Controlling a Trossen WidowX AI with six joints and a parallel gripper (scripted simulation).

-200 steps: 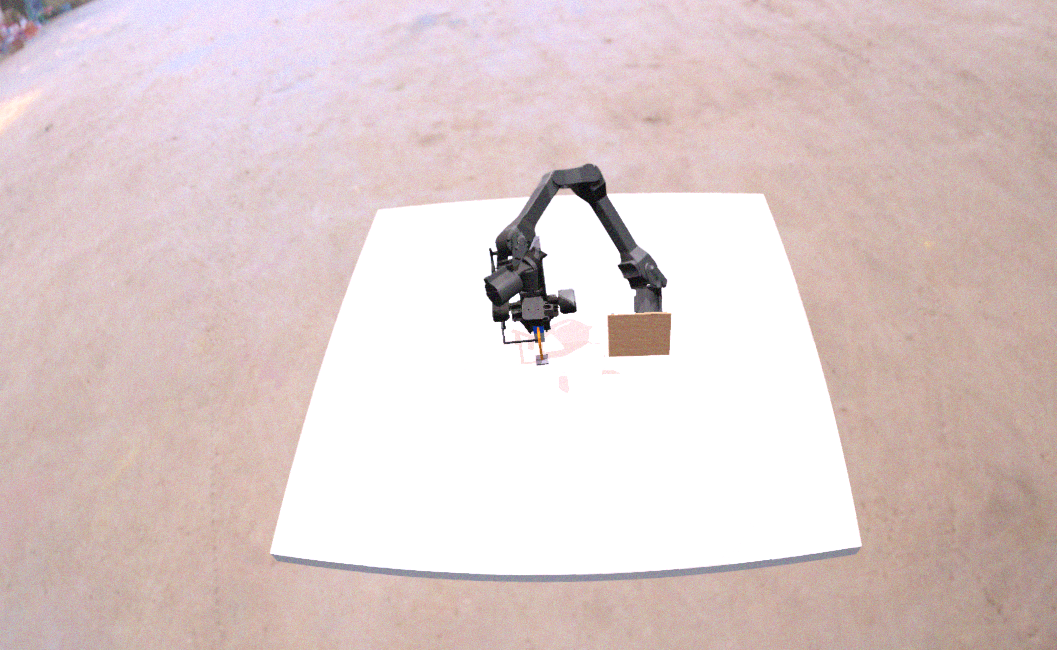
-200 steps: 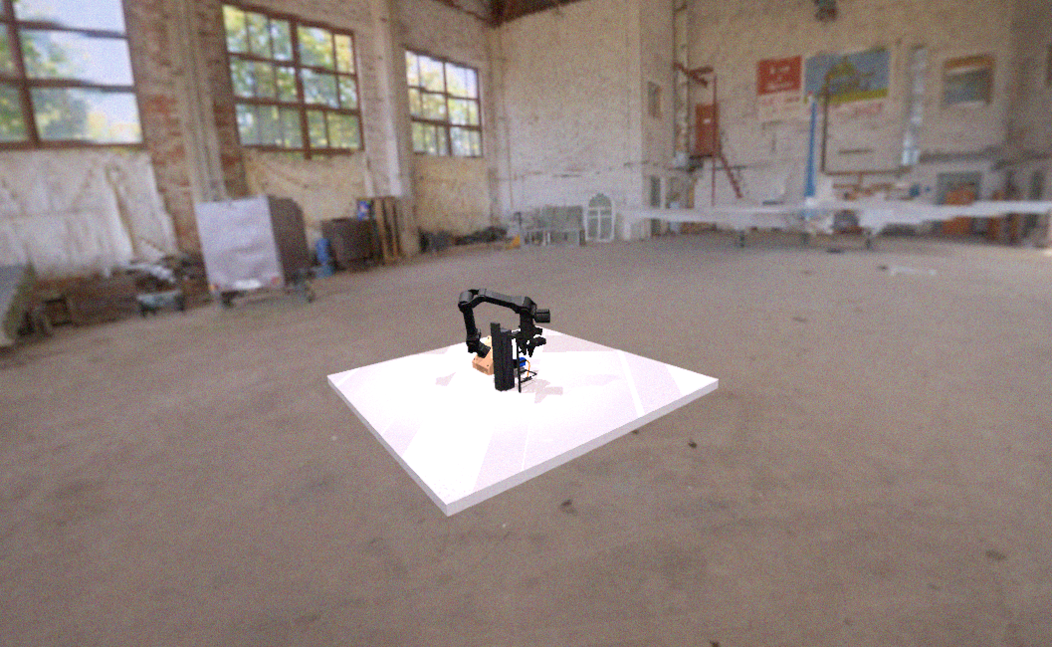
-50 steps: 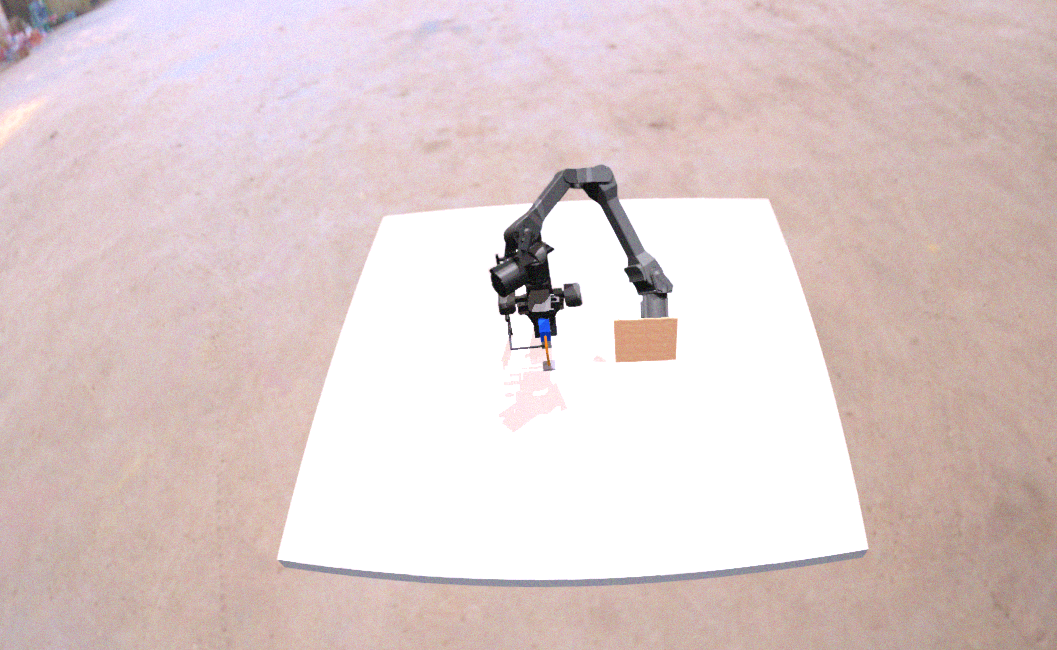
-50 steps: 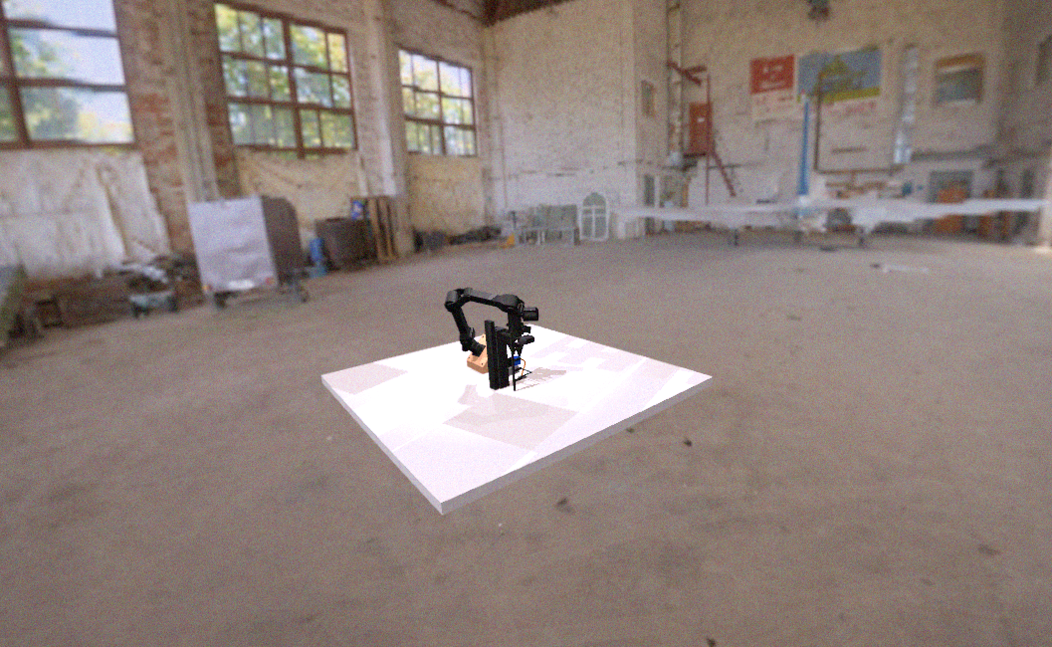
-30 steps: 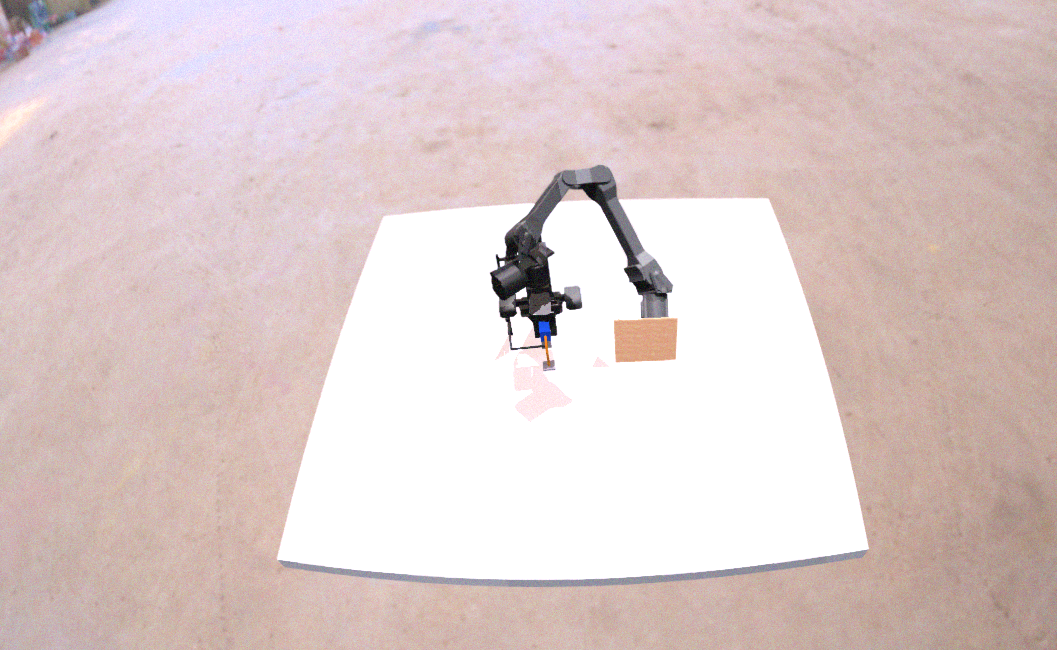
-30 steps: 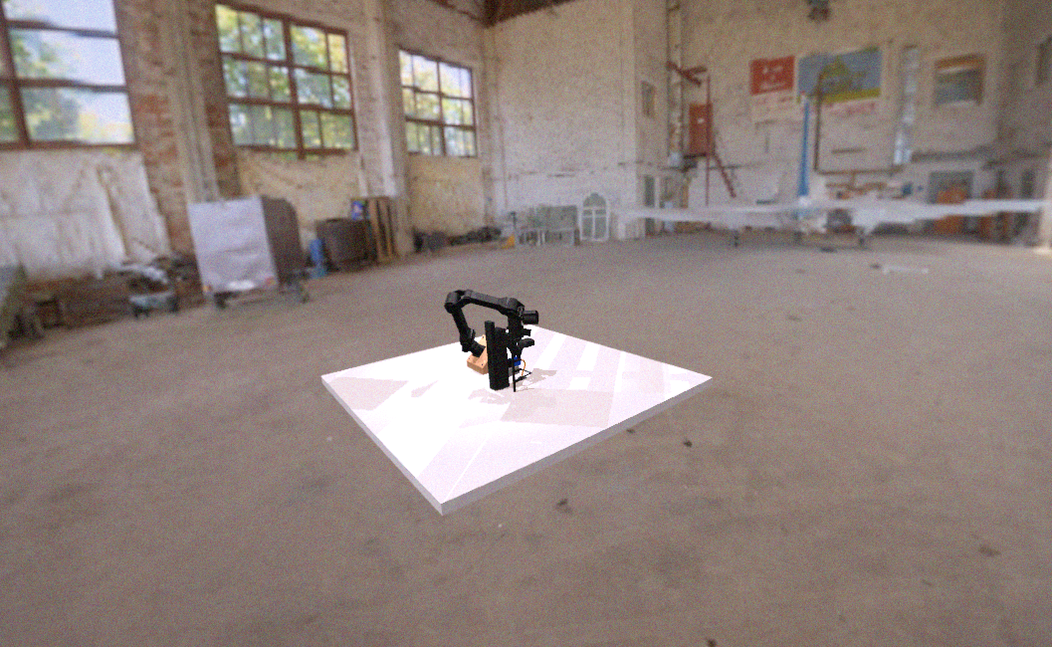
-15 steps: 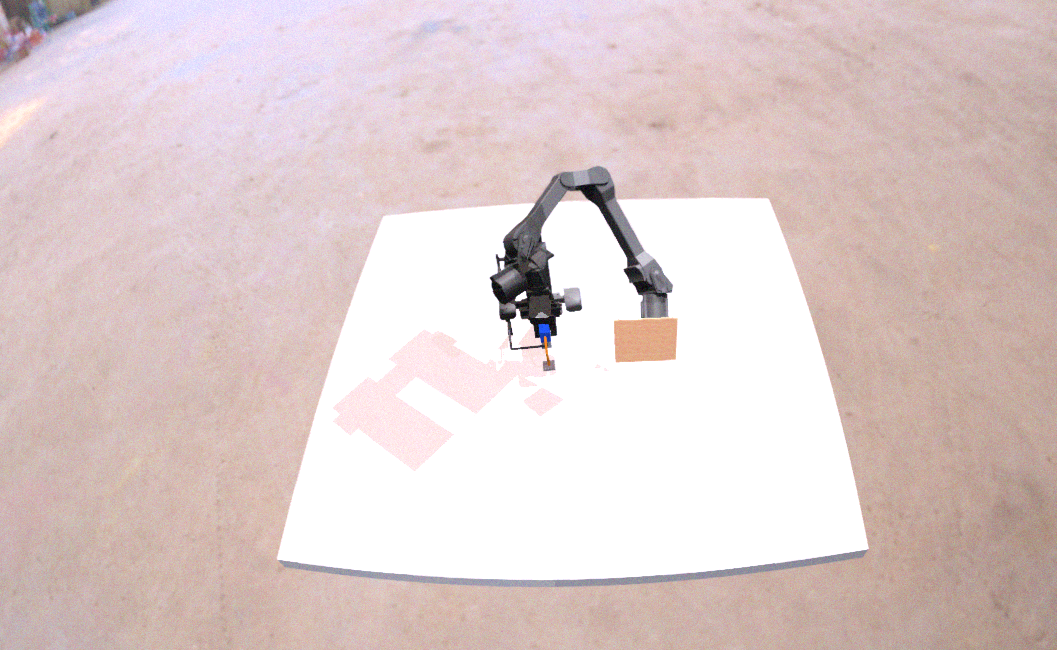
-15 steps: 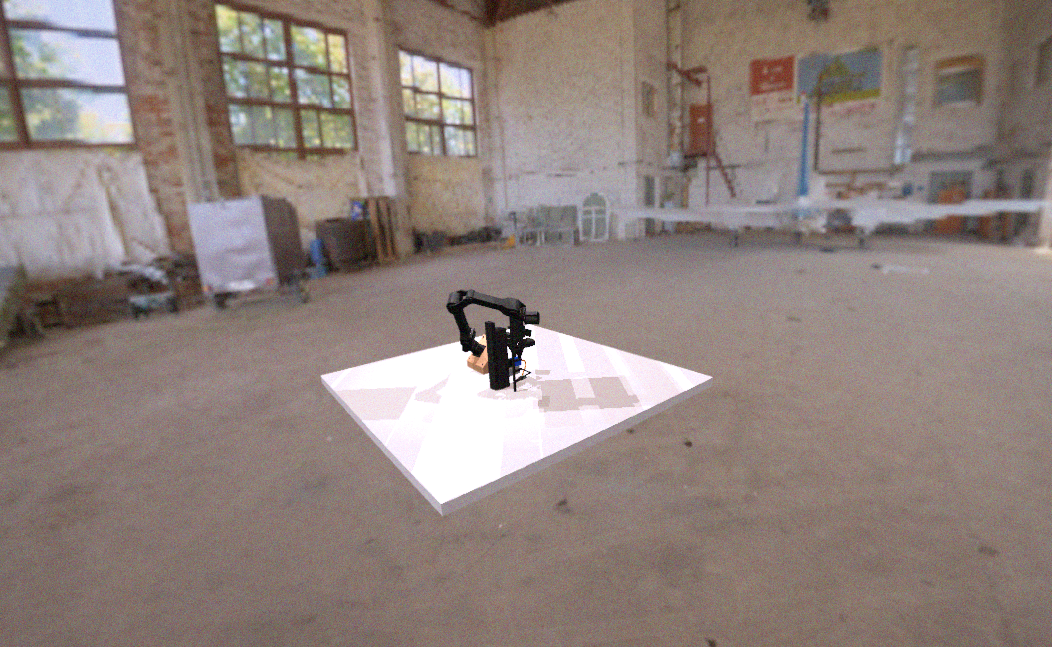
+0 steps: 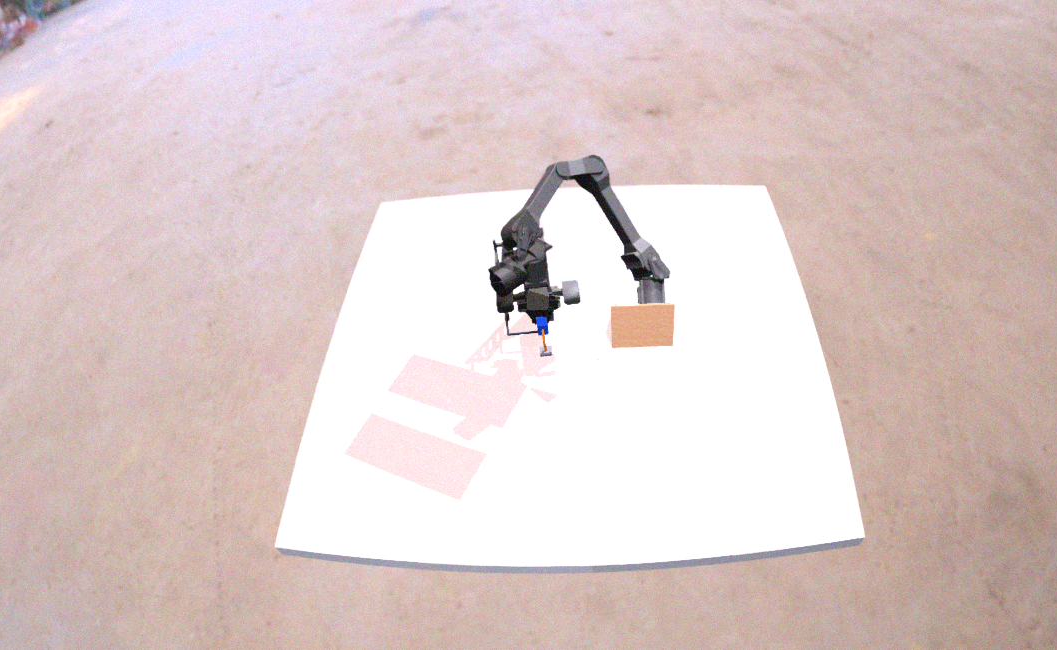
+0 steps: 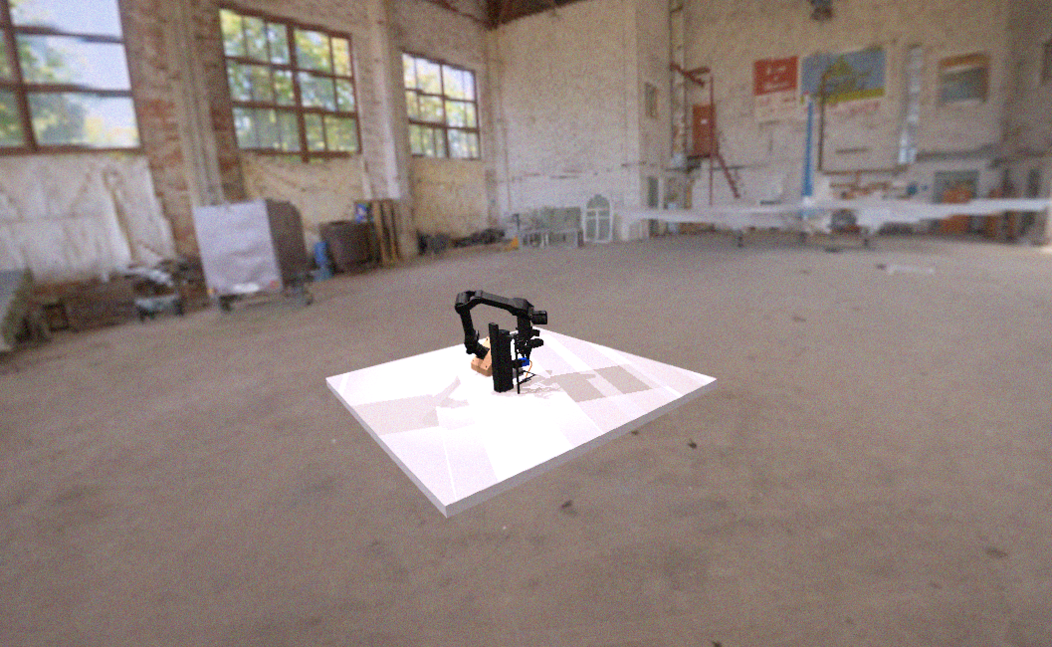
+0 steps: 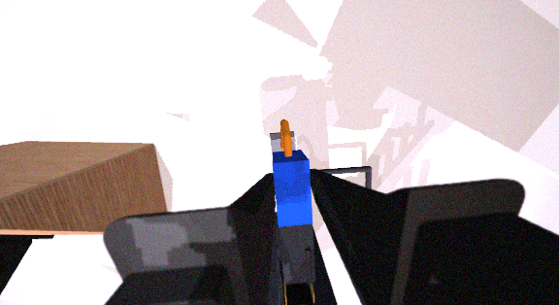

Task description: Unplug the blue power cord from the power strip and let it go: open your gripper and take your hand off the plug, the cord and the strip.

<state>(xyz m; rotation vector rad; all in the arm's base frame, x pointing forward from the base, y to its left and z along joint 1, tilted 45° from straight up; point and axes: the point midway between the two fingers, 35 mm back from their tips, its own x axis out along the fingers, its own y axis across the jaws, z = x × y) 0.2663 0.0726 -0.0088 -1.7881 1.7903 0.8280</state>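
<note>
My gripper tip is 30 mm to the left of the blue plug and 10 mm short of it. From my gripper tip the other things lie so: grey square 100 mm below.
</note>
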